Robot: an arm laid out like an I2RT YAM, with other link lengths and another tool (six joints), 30 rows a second.
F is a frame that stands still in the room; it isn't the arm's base.
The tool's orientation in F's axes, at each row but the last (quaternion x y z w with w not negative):
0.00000, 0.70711, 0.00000, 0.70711
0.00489, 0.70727, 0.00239, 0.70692
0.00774, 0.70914, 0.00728, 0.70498
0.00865, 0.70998, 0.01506, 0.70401
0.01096, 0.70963, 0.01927, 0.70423
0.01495, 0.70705, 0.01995, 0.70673
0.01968, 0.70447, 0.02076, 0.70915
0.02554, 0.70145, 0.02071, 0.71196
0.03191, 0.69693, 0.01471, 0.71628
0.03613, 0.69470, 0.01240, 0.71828
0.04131, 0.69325, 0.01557, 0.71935
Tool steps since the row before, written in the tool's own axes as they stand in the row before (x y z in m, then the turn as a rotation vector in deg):
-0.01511, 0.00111, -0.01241, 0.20, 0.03, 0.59
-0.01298, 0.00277, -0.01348, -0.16, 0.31, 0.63
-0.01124, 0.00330, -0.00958, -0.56, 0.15, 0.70
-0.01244, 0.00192, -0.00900, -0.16, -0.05, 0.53
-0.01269, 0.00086, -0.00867, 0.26, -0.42, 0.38
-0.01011, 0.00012, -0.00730, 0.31, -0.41, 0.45
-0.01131, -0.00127, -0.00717, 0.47, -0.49, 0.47
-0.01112, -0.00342, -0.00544, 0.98, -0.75, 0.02
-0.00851, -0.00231, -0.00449, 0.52, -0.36, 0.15
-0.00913, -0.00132, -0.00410, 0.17, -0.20, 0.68
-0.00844, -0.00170, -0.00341, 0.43, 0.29, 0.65
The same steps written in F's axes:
-0.01241, 0.00111, 0.01511, 0.59, 0.03, -0.20
-0.01346, 0.00268, 0.01301, 0.63, 0.31, 0.16
-0.00951, 0.00307, 0.01136, 0.70, 0.14, 0.56
-0.00891, 0.00142, 0.01257, 0.53, -0.05, 0.15
-0.00858, 0.00021, 0.01278, 0.38, -0.40, -0.28
-0.00729, -0.00043, 0.01011, 0.45, -0.39, -0.33
-0.00724, -0.00192, 0.01117, 0.47, -0.46, -0.49
-0.00563, -0.00410, 0.01079, 0.03, -0.68, -1.03
-0.00478, -0.00275, 0.00822, 0.16, -0.33, -0.54
-0.00445, -0.00179, 0.00888, 0.68, -0.21, -0.16
-0.00379, -0.00224, 0.00815, 0.68, 0.30, -0.38

